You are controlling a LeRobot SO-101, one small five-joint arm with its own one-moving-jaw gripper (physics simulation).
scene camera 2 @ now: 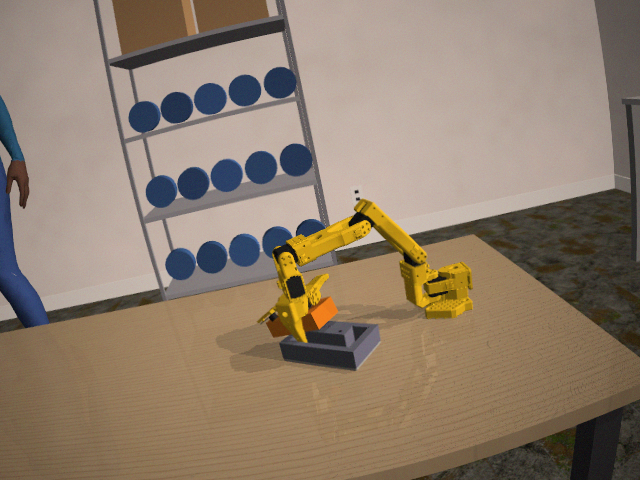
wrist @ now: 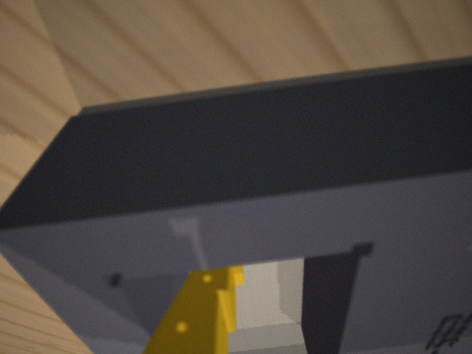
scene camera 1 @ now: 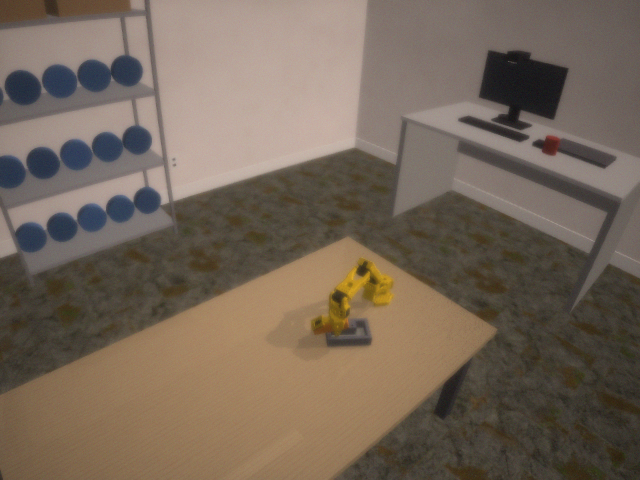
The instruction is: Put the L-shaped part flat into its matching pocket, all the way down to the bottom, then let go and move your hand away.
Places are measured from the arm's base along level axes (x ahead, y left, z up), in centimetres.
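Pixels of known places: hand at its tool point: (scene camera 1: 336, 336); arm's base at its link origin: (scene camera 2: 435, 308) (scene camera 1: 373, 299).
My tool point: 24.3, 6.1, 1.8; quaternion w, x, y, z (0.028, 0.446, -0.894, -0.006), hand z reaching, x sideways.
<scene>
Ahead of a thing's pixels: the offset from my tool point to its top centre, as dx, dy, dz. Level surfaces: height alone.
The orange L-shaped part @(-0.1, -3.5, +6.8) (scene camera 1: 324, 329) (scene camera 2: 324, 312) is tilted at the back left of the grey pocket block @(-4.0, +1.1, +1.9) (scene camera 1: 351, 341) (scene camera 2: 317, 355) (wrist: 240, 155), above its rim and outside the pocket. The arm hides its middle, and I cannot tell what it rests on. It does not show in the wrist view. My gripper (scene camera 1: 338, 329) (scene camera 2: 314, 310) (wrist: 214, 281) is fully open; one notched jaw shows in the wrist view. That jaw's tip is at the block's left part, over the pale-floored pocket opening. The part is right beside the jaws, but they do not press on it.
The block stands on the wooden table @(dz -1.8) (scene camera 1: 206, 372) (scene camera 2: 206, 413), with the arm's yellow base (scene camera 1: 382, 298) (scene camera 2: 448, 307) behind it to the right. Away from the table are a shelf rack (scene camera 1: 159, 113) (scene camera 2: 135, 201) with blue discs and a white desk (scene camera 1: 423, 129) with a monitor (scene camera 1: 522, 85).
</scene>
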